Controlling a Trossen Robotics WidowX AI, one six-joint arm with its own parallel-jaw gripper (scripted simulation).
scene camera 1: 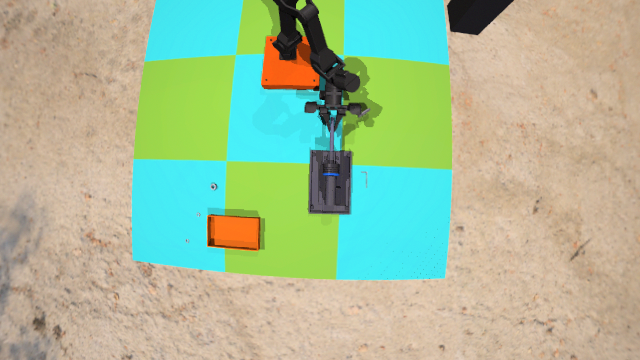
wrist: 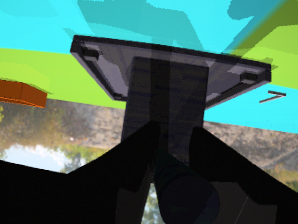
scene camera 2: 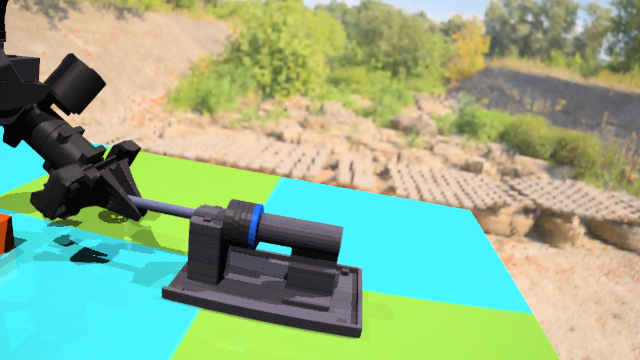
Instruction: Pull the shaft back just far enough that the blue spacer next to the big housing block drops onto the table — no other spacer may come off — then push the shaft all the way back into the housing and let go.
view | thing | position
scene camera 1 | my gripper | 331, 131
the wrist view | my gripper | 174, 133
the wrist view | housing block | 173, 85
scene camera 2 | my gripper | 143, 216
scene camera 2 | shaft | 183, 212
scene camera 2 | housing block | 308, 289
